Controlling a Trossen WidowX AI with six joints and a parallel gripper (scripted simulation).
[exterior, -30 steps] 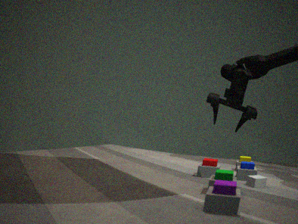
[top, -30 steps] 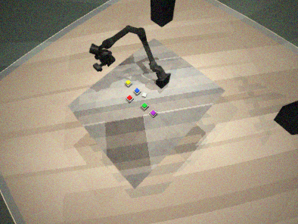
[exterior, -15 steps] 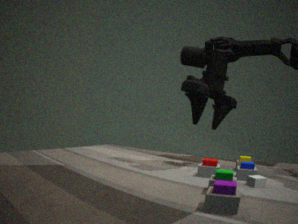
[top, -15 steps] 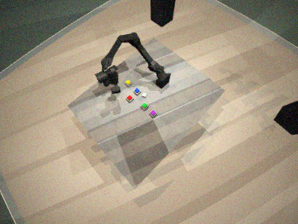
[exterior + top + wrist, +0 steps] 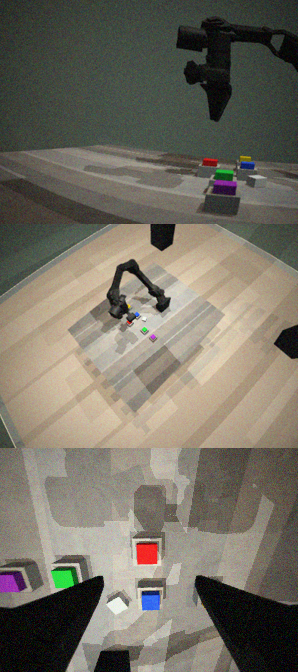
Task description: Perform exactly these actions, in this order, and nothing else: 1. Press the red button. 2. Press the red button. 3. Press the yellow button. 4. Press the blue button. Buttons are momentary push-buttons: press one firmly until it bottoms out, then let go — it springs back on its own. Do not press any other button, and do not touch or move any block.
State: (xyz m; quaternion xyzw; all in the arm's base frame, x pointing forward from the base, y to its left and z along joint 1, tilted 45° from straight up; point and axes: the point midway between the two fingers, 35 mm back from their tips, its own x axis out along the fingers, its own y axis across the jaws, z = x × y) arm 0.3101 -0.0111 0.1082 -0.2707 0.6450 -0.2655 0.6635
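Right now the red button is 90 mm below my gripper tip. Round my gripper tip: small white block (110 mm behind, 60 mm to the left, 120 mm below); green button (40 mm behind, 140 mm to the left, 90 mm below); blue button (90 mm behind, 90 mm below).
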